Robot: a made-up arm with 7 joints. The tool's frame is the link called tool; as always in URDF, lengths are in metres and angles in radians.
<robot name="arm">
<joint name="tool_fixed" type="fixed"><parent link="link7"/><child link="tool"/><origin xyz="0 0 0" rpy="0 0 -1.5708"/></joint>
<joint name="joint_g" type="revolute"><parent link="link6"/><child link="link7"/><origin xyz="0 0.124 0" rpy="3.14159 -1.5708 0"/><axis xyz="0 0 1"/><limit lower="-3.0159" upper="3.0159" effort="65" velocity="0.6"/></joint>
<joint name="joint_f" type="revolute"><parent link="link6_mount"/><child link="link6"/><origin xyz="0 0 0" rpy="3.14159 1.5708 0"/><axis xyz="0 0 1"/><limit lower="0.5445" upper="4.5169" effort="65" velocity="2.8"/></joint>
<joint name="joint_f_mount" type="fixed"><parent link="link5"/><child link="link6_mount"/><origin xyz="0 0 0" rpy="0 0 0"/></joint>
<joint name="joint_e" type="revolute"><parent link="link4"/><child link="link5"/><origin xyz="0.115 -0.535 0" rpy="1.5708 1.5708 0"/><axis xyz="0 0 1"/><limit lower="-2.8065" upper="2.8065" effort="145" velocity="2"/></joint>
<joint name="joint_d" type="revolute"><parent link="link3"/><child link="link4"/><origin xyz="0 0.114 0" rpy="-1.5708 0 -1.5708"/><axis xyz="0 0 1"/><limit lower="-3.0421" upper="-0.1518" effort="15" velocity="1"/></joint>
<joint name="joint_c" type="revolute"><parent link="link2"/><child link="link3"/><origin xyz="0 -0.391 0" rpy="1.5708 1.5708 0"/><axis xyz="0 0 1"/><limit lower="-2.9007" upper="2.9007" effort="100" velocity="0.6"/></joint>
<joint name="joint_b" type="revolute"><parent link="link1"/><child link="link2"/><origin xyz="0 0 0" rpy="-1.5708 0 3.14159"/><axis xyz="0 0 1"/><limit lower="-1.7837" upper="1.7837" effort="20" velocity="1.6"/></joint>
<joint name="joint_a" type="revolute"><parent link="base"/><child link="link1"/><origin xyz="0 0 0.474" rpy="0 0 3.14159"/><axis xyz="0 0 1"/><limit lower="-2.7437" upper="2.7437" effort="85" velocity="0.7"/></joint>
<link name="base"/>
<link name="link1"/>
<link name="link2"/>
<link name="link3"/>
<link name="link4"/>
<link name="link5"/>
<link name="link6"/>
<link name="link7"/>
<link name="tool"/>
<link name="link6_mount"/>
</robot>
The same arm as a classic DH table. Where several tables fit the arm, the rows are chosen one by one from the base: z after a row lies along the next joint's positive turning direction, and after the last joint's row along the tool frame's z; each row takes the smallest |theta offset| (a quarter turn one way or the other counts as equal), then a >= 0, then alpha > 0; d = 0 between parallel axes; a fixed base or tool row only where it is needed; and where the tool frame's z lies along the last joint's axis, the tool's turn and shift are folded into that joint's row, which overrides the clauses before.
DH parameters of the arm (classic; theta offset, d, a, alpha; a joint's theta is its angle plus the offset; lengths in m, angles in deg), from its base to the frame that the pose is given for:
joint_a: 0 0.474 0 -90
joint_b: 0 0 0 90
joint_c: 0 0.391 0.114 90
joint_d: 0 0 -0.115 -90
joint_e: 0 0.535 0 90
joint_f: 0 0 0.124 90
joint_g: 0 0 0 0
Joint limits (deg, base to tool): -157.2..157.2 -102.2..102.2 -166.2..166.2 -174.3..-8.7 -160.8..160.8 31.2..258.8 -172.8..172.8

